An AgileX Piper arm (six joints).
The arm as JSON. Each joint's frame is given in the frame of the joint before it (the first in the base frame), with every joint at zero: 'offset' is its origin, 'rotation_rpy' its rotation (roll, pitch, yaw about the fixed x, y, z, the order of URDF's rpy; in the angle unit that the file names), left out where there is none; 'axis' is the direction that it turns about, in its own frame. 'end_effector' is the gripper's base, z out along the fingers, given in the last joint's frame.
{
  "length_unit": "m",
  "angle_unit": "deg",
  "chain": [
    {
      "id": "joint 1",
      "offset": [
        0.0,
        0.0,
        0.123
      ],
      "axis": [
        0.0,
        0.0,
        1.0
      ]
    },
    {
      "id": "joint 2",
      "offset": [
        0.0,
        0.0,
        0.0
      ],
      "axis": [
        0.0,
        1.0,
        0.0
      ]
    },
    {
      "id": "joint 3",
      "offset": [
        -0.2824,
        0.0,
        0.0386
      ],
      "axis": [
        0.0,
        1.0,
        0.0
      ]
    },
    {
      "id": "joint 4",
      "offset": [
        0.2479,
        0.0,
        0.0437
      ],
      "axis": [
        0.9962,
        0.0,
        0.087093
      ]
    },
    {
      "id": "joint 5",
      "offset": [
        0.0,
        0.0,
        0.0
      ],
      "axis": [
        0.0,
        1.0,
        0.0
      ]
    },
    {
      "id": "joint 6",
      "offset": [
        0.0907,
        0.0,
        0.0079
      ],
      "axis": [
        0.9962,
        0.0,
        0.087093
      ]
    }
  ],
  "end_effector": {
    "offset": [
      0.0,
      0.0,
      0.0
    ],
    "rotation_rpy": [
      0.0,
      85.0,
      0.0
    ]
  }
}
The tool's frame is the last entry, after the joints.
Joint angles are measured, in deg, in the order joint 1, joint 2, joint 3, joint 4, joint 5, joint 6. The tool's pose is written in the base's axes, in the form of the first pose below.
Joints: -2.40, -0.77, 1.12, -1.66, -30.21, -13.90
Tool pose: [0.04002, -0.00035, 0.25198, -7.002, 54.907, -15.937]
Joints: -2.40, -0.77, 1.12, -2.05, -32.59, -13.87
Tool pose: [0.03781, 0.00017, 0.25502, -7.109, 52.498, -16.193]
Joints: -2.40, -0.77, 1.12, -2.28, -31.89, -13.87
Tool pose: [0.03849, 0.00030, 0.25413, -7.378, 53.179, -16.298]
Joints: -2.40, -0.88, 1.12, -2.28, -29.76, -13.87
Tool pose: [0.04020, 0.00011, 0.25145, -7.562, 55.198, -16.247]
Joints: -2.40, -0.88, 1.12, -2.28, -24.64, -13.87
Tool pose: [0.04448, -0.00035, 0.24455, -8.032, 60.314, -16.090]
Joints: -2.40, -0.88, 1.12, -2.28, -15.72, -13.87
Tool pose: [0.05042, -0.00113, 0.23172, -8.841, 69.229, -15.759]
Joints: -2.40, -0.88, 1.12, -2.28, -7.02, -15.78
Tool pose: [0.05423, -0.00183, 0.21846, -10.927, 77.815, -16.961]
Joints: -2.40, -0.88, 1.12, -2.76, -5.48, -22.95
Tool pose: [0.05469, -0.00187, 0.21606, -16.461, 78.746, -23.189]
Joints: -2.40, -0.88, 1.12, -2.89, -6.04, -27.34
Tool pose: [0.05453, -0.00180, 0.21693, -19.508, 77.713, -26.985]
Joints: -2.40, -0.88, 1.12, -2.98, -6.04, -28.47
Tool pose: [0.05453, -0.00179, 0.21693, -20.360, 77.567, -27.992]
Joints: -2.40, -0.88, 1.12, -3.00, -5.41, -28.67
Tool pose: [0.05471, -0.00185, 0.21595, -20.649, 78.162, -28.103]
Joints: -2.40, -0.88, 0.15, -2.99, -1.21, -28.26
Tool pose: [0.05470, -0.00219, 0.21508, -20.997, 81.415, -27.431]
